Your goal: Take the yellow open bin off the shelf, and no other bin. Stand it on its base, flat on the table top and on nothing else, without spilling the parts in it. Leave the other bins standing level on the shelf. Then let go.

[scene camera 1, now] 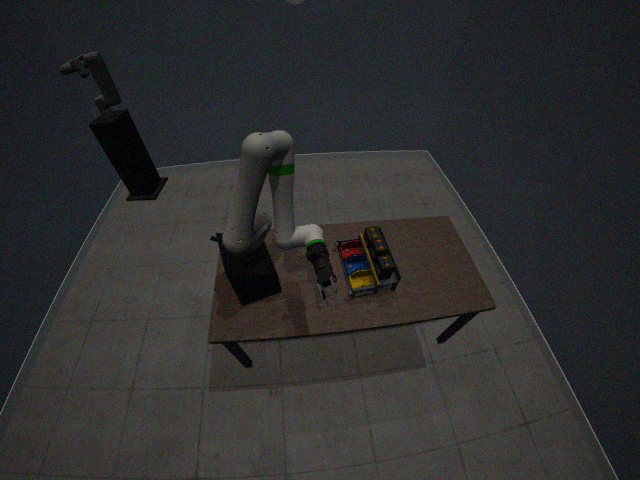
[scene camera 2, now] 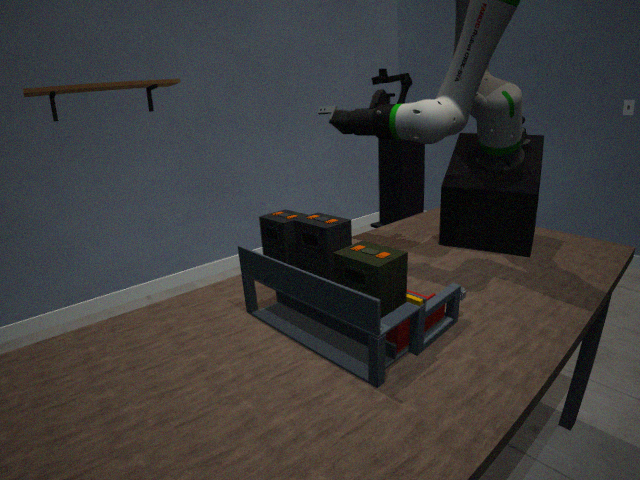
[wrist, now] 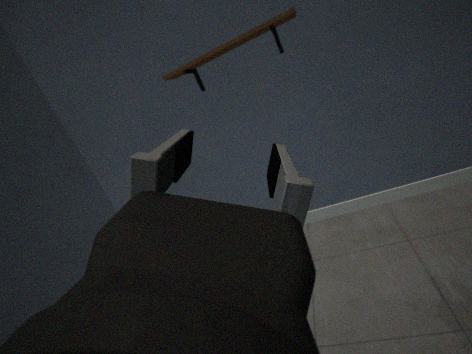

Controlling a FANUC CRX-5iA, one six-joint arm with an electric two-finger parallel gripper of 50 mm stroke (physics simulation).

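Seen in the pictures: gripper, between the fingertips: [scene camera 1: 329, 295] [scene camera 2: 325, 115] [wrist: 230, 153]; arm's base, origin of its link: [scene camera 2: 500, 158].
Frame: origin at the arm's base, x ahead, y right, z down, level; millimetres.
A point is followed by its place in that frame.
Note:
The yellow open bin [scene camera 1: 362, 280] @(y 28, x 657, z 261 mm) sits level at the near end of the shelf's lower row in scene camera 1. The blue bin [scene camera 1: 356, 266] @(y -74, x 631, z 261 mm) is beside it and the red bin [scene camera 1: 352, 250] @(y -200, x 618, z 261 mm) [scene camera 2: 434, 318] @(y -215, x 574, z 249 mm) is at the far end. The yellow bin is not visible in scene camera 2 or the wrist view; its parts are too dark to make out. The grey shelf [scene camera 2: 310, 292] @(y -130, x 810, z 143 mm) stands on the table. My gripper [scene camera 1: 329, 292] @(y 335, x 433, z -146 mm) [scene camera 2: 323, 110] @(y 335, x 433, z -146 mm) [wrist: 230, 153] @(y 335, x 433, z -146 mm) is open and empty. It points sideways, high above the table, on the robot-base side of the shelf, apart from the bins.
Three lidded boxes with orange latches, one olive [scene camera 2: 371, 273] @(y -230, x 759, z 88 mm) and two dark [scene camera 2: 321, 240] @(y -106, x 766, z 64 mm) [scene camera 2: 278, 232] @(y 9, x 790, z 70 mm), stand on the shelf behind a yellow bar [scene camera 1: 369, 260] @(y -49, x 694, z 162 mm). The black robot pedestal [scene camera 1: 251, 276] @(y 146, x 57, z 16 mm) [scene camera 2: 488, 217] @(y -43, x 119, z 162 mm) stands on the table [scene camera 1: 434, 268] @(y -52, x 1143, z 270 mm). A wooden wall shelf [scene camera 2: 103, 87] [wrist: 230, 45] hangs beyond.

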